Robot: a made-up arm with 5 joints.
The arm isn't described. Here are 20 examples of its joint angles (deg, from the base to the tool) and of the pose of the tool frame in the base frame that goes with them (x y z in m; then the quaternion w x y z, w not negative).
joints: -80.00 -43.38 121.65 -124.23 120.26
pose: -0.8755 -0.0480 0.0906 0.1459 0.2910 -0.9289 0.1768
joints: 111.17 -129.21 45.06 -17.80 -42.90
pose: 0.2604 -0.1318 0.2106 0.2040 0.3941 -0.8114 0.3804
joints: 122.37 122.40 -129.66 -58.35 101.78
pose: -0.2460 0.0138 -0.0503 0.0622 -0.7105 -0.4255 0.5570
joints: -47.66 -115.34 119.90 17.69 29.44
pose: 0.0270 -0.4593 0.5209 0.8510 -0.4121 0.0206 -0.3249
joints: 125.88 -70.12 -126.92 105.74 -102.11
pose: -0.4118 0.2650 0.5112 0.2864 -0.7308 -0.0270 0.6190
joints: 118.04 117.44 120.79 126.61 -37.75
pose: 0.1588 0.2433 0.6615 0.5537 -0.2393 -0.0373 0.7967
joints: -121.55 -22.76 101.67 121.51 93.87
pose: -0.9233 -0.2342 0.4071 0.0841 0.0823 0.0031 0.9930
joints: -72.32 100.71 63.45 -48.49 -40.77
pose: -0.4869 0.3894 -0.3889 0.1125 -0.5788 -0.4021 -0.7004
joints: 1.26 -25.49 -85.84 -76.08 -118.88
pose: -0.1641 -0.0686 0.3081 0.3337 0.0442 0.6227 -0.7064
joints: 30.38 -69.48 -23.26 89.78 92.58
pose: 0.0976 0.0996 -0.1478 0.8684 -0.4947 -0.0319 -0.0076
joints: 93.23 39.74 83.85 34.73 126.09
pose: -0.9086 0.0941 0.4083 0.3698 0.4007 -0.7743 0.3212
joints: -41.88 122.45 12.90 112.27 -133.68
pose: -0.4142 0.1074 -0.4780 0.7320 0.3539 -0.5466 0.2005
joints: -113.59 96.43 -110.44 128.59 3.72
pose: -0.3651 -0.3224 0.4891 0.1204 -0.4375 0.5201 -0.7236
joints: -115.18 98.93 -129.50 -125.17 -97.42
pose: -0.4420 0.1101 0.2598 0.3046 0.4325 0.0477 -0.8473
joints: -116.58 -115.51 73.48 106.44 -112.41
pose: 0.0127 -0.2217 0.6328 0.4623 0.1299 0.8408 -0.2499
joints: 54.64 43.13 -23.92 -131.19 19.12
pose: -0.9580 -0.0964 0.0308 0.3471 0.1785 -0.7468 -0.5385
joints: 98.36 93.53 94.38 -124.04 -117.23
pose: 0.0040 -0.1087 0.6577 0.5580 0.0237 0.7177 0.4158
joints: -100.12 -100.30 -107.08 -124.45 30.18
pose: -0.1641 -0.0405 -0.2713 0.6019 0.4891 0.6307 -0.0275
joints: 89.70 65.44 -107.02 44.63 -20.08
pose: 0.0343 0.2607 0.2423 0.6131 0.5100 -0.0699 0.5992
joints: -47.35 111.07 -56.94 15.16 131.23
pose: -0.5124 -0.0698 0.1564 0.0755 0.0567 0.3031 0.9483
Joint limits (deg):
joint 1: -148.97..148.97
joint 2: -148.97..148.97
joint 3: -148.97..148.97
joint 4: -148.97..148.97
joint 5: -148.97..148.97
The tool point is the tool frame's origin. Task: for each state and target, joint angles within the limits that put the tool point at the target. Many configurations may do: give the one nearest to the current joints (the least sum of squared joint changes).
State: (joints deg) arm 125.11 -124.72 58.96 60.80 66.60
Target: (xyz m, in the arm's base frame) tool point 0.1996 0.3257 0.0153
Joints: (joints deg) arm 127.12 -94.39 43.11 49.96 89.23
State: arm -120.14 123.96 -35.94 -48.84 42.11
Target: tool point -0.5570 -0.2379 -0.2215
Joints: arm -138.37 148.97 -31.21 -45.51 71.88
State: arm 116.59 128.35 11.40 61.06 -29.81
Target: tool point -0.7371 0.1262 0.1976
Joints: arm 108.22 100.32 -6.13 23.37 -26.97
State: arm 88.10 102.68 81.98 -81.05 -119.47
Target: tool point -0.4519 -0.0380 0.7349
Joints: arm 77.05 80.73 67.55 -75.09 -117.43
